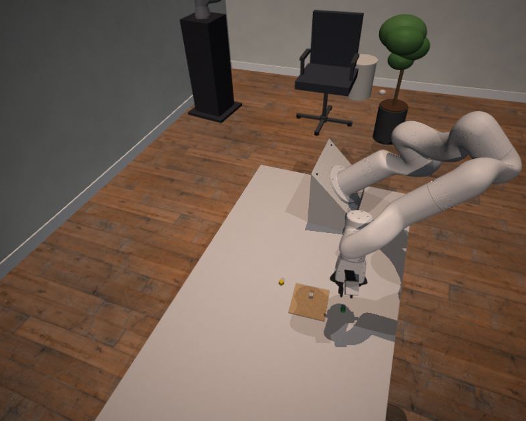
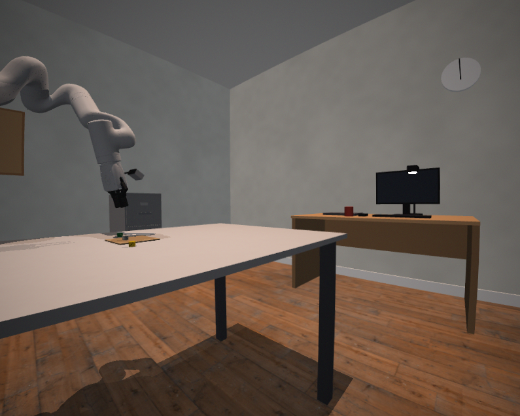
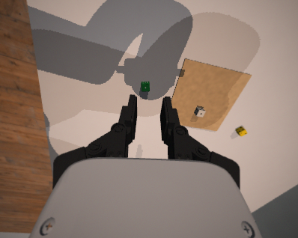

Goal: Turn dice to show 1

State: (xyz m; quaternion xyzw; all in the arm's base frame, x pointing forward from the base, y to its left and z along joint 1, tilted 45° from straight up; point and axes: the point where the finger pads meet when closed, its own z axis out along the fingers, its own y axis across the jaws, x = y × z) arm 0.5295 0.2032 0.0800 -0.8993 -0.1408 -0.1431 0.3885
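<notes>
Right now my hand is 1 cm past the green die and 13 cm above it. Round my hand: mat 2 cm ahead, 13 cm to the right, 14 cm below; white die 1 cm behind, 13 cm to the right, 13 cm below; yellow die 1 cm behind, 27 cm to the right, 13 cm below.
</notes>
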